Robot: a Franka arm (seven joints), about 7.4 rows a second.
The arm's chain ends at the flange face. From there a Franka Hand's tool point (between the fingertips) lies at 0.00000 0.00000 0.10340 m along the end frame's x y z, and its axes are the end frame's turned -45 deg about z.
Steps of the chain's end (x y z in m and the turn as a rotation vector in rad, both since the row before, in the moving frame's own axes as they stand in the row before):
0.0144, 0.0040, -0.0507, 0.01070, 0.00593, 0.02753
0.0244, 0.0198, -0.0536, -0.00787, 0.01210, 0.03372
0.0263, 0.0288, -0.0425, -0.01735, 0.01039, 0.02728
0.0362, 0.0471, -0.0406, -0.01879, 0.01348, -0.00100
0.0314, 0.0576, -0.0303, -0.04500, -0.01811, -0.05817
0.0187, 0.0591, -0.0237, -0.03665, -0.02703, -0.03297
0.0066, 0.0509, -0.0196, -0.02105, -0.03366, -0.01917
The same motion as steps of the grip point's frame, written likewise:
0.0086, 0.0127, -0.0507, 0.00337, 0.01176, 0.02753
0.0035, 0.0327, -0.0536, -0.01412, 0.00299, 0.03372
-0.0023, 0.0410, -0.0425, -0.01962, -0.00492, 0.02728
-0.0081, 0.0613, -0.0406, -0.02282, -0.00375, -0.00100
-0.0231, 0.0650, -0.0304, -0.01901, -0.04463, -0.05817
-0.0332, 0.0558, -0.0238, -0.00680, -0.04503, -0.03297
-0.0353, 0.0398, -0.0197, 0.00892, -0.03869, -0.01917

